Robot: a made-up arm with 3 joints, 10 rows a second.
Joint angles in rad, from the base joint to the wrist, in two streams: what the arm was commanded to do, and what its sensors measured. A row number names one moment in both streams.
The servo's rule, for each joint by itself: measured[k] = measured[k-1] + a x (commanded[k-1-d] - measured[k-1]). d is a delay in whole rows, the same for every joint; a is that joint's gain. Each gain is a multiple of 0.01, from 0.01 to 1. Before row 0 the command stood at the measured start. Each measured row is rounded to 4 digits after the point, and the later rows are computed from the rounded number. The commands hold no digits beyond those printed.
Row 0, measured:
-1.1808 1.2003 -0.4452
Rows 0 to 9, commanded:
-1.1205 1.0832 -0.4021
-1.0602 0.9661 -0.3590
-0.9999 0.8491 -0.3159
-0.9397 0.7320 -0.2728
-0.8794 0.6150 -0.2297
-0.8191 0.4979 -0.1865
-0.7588 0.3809 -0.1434
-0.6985 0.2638 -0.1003
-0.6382 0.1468 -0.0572
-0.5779 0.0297 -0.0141
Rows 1 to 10, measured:
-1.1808 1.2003 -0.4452
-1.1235 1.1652 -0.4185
-1.0634 1.1055 -0.3816
-1.0031 1.0286 -0.3409
-0.9429 0.9396 -0.2987
-0.8826 0.8422 -0.2559
-0.8223 0.7389 -0.2129
-0.7620 0.6315 -0.1698
-0.7017 0.5212 -0.1267
-0.6414 0.4089 -0.0836
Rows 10 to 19, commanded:
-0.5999 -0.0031 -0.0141
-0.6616 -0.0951 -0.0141
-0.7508 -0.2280 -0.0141
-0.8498 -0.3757 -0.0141
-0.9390 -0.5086 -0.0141
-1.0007 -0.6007 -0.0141
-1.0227 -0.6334 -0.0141
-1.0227 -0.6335 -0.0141
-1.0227 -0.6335 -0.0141
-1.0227 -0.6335 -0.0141
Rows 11 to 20, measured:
-0.5811 0.2951 -0.0405
-0.5990 0.2056 -0.0241
-0.6585 0.1154 -0.0179
-0.7462 0.0124 -0.0155
-0.8446 -0.1040 -0.0146
-0.9343 -0.2254 -0.0143
-0.9974 -0.3380 -0.0142
-1.0214 -0.4266 -0.0141
-1.0226 -0.4887 -0.0141
-1.0227 -0.5321 -0.0141

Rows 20 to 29, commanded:
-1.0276 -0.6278 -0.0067
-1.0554 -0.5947 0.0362
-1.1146 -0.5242 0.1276
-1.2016 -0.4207 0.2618
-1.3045 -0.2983 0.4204
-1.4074 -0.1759 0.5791
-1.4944 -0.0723 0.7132
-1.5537 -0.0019 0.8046
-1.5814 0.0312 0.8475
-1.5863 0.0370 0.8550
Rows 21 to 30, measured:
-1.0227 -0.5625 -0.0141
-1.0274 -0.5821 -0.0095
-1.0540 -0.5859 0.0188
-1.1116 -0.5674 0.0863
-1.1971 -0.5234 0.1951
-1.2991 -0.4559 0.3348
-1.4020 -0.3719 0.4863
-1.4898 -0.2820 0.6270
-1.5505 -0.1980 0.7371
-1.5799 -0.1292 0.8055

